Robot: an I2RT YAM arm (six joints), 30 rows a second.
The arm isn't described. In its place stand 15 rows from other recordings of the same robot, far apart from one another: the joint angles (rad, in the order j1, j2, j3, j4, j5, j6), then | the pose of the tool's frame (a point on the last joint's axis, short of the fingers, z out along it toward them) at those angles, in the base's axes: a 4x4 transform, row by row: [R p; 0 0 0 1], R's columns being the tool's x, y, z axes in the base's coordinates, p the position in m.
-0.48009 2.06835 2.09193 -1.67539 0.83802 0.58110 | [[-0.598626 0.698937 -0.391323 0.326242], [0.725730 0.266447 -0.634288 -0.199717], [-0.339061 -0.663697 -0.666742 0.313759], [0 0 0 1]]
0.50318 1.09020 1.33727 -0.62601 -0.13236 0.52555 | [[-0.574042 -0.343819 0.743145 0.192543], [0.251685 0.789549 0.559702 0.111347], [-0.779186 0.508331 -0.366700 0.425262], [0 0 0 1]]
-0.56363 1.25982 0.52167 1.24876 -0.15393 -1.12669 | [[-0.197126 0.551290 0.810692 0.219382], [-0.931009 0.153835 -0.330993 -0.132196], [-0.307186 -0.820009 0.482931 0.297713], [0 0 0 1]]
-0.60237 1.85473 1.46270 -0.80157 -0.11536 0.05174 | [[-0.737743 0.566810 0.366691 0.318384], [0.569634 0.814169 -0.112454 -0.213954], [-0.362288 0.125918 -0.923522 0.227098], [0 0 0 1]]
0.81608 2.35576 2.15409 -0.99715 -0.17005 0.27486 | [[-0.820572 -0.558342 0.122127 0.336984], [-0.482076 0.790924 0.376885 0.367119], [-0.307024 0.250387 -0.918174 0.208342], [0 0 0 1]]
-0.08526 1.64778 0.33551 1.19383 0.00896 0.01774 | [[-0.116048 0.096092 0.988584 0.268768], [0.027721 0.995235 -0.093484 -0.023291], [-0.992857 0.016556 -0.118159 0.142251], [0 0 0 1]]
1.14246 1.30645 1.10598 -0.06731 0.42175 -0.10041 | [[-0.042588 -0.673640 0.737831 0.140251], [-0.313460 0.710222 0.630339 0.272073], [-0.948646 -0.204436 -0.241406 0.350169], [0 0 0 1]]
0.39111 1.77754 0.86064 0.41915 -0.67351 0.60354 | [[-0.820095 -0.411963 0.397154 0.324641], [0.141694 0.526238 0.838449 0.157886], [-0.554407 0.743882 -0.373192 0.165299], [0 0 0 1]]
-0.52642 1.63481 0.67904 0.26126 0.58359 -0.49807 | [[-0.861315 0.425577 0.277527 0.255527], [0.039438 0.600590 -0.798584 -0.171179], [-0.506539 -0.676887 -0.534081 0.145101], [0 0 0 1]]
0.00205 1.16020 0.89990 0.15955 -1.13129 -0.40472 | [[0.262421 -0.868038 0.421479 0.255439], [-0.167005 0.389340 0.905828 0.032741], [-0.950392 -0.308097 -0.042796 0.341515], [0 0 0 1]]
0.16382 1.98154 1.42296 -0.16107 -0.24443 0.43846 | [[-0.732194 -0.029765 0.680445 0.439216], [0.296483 0.885495 0.357766 0.081336], [-0.613180 0.463695 -0.639529 0.205036], [0 0 0 1]]
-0.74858 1.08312 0.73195 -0.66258 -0.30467 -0.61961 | [[-0.815844 0.072823 0.573668 0.156774], [0.001760 0.992347 -0.123468 -0.131059], [-0.578269 -0.099721 -0.809729 0.227146], [0 0 0 1]]
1.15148 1.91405 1.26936 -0.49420 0.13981 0.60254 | [[-0.803764 -0.516062 0.296048 0.161875], [-0.424734 0.846168 0.321871 0.350965], [-0.416611 0.132967 -0.899308 0.163606], [0 0 0 1]]
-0.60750 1.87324 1.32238 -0.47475 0.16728 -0.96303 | [[-0.921150 -0.214438 0.324807 0.321250], [-0.345472 0.834841 -0.428591 -0.230553], [-0.179256 -0.507008 -0.843096 0.195119], [0 0 0 1]]
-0.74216 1.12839 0.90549 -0.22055 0.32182 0.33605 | [[-0.017660 0.908381 0.417770 0.181452], [0.440655 0.382138 -0.812277 -0.181680], [-0.897503 0.169748 -0.407031 0.310201], [0 0 0 1]]
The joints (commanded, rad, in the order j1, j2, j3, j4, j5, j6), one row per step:
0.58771, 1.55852, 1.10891, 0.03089, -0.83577, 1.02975
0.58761, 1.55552, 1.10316, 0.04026, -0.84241, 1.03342
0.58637, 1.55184, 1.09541, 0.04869, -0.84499, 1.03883
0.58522, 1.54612, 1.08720, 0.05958, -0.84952, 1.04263
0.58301, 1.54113, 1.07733, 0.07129, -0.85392, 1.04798
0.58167, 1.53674, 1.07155, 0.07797, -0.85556, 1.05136
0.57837, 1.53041, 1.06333, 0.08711, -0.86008, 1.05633
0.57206, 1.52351, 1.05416, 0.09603, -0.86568, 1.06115
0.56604, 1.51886, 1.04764, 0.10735, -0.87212, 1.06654
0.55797, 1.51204, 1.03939, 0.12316, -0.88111, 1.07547
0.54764, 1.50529, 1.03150, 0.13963, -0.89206, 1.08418
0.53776, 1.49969, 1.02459, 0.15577, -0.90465, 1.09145
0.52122, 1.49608, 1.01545, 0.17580, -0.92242, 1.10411
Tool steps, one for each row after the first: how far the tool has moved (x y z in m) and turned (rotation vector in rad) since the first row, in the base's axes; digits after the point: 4 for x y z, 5 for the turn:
-0.0008, -0.0004, 0.0000, 0.00625, -0.00051, 0.00499
-0.0014, -0.0013, -0.0006, 0.01004, 0.00161, 0.00467
-0.0024, -0.0023, -0.0005, 0.01651, -0.00076, 0.00672
-0.0032, -0.0036, -0.0011, 0.02219, -0.00038, 0.00720
-0.0039, -0.0045, -0.0009, 0.02592, -0.00122, 0.00654
-0.0046, -0.0062, -0.0008, 0.03177, -0.00158, 0.00622
-0.0049, -0.0089, -0.0007, 0.03757, -0.00144, 0.00396
-0.0047, -0.0110, -0.0003, 0.04513, -0.00297, 0.00271
-0.0045, -0.0139, 0.0006, 0.05632, -0.00486, 0.00110
-0.0039, -0.0174, 0.0017, 0.06835, -0.00757, -0.00072
-0.0033, -0.0206, 0.0027, 0.08021, -0.01107, -0.00005
-0.0015, -0.0255, 0.0028, 0.09352, -0.00854, -0.00223

